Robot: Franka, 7 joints.
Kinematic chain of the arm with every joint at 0, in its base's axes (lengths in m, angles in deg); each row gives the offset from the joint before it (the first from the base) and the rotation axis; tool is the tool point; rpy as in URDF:
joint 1: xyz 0 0 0.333 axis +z
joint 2: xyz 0 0 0 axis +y
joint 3: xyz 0 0 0.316 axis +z
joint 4: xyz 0.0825 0 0 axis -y
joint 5: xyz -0.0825 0 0.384 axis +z
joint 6: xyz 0 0 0 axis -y
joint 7: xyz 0.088 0 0 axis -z
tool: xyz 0 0 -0.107 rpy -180 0 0
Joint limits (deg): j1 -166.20..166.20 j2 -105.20..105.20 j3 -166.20..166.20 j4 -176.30..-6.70 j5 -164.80..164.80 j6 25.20..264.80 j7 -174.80..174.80
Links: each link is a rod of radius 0.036 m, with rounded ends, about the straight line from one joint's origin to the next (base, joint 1, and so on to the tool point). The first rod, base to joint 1, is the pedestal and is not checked.
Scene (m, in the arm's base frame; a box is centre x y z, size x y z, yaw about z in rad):
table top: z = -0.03
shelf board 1: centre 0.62 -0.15 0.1 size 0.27 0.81 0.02 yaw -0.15
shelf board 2: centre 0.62 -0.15 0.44 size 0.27 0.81 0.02 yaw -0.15
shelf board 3: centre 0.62 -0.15 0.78 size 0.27 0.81 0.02 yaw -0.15
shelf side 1: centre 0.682 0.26 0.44 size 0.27 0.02 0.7 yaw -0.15
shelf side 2: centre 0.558 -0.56 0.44 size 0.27 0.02 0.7 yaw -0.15
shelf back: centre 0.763 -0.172 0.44 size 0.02 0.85 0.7 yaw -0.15
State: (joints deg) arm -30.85 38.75 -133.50 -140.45 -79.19 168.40 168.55
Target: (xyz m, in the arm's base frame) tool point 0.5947 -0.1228 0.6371
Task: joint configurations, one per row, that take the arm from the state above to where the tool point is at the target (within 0.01 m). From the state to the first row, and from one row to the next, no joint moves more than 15 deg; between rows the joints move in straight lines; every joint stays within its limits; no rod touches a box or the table.
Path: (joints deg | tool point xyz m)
1: -17.78 46.28 -132.26 -133.64 -78.39 170.76 168.55 | -0.2979 -0.3519 0.5726
2: -4.71 53.82 -131.02 -126.83 -77.58 173.11 168.55 | -0.1385 -0.4471 0.6319
3: 8.36 61.35 -129.79 -120.02 -76.78 175.47 168.55 | 0.0610 -0.4788 0.6715
4: 21.43 68.89 -128.55 -113.21 -75.98 177.83 168.55 | 0.2715 -0.4329 0.6869
5: 34.50 76.42 -127.31 -106.40 -75.17 180.18 168.55 | 0.4596 -0.3095 0.6758
6: 47.57 83.96 -126.07 -99.59 -74.37 182.54 168.55 | 0.5947 -0.1228 0.6371

